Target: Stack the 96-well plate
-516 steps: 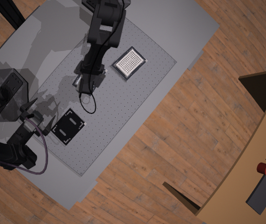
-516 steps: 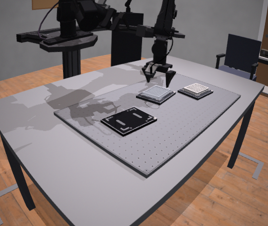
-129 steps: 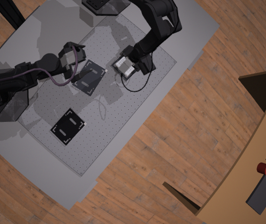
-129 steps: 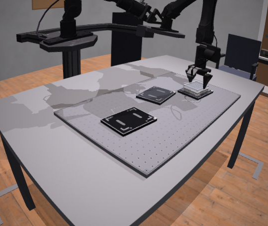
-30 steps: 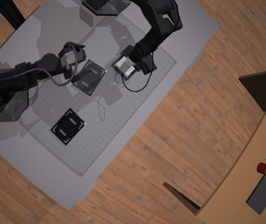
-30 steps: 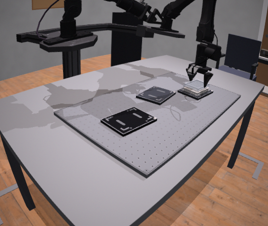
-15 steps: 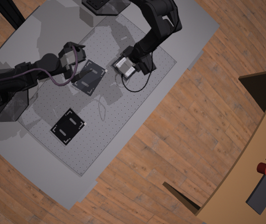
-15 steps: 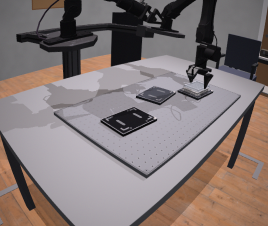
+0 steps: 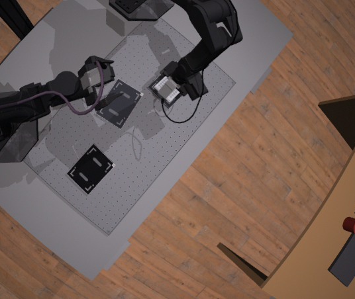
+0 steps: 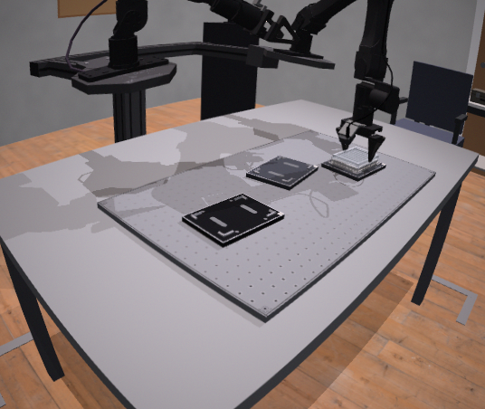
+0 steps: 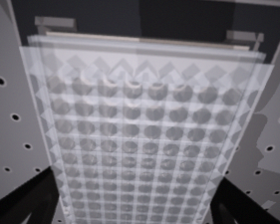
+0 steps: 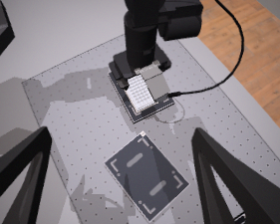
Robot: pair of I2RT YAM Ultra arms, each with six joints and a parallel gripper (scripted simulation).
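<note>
The clear 96-well plate lies 10 mm below my left hand. From my left hand the other things lie so: A1 label (120 mm to the right, 60 mm behind, 30 mm below); then black nest (460 mm to the right, 30 mm below, 10 mm behind).
</note>
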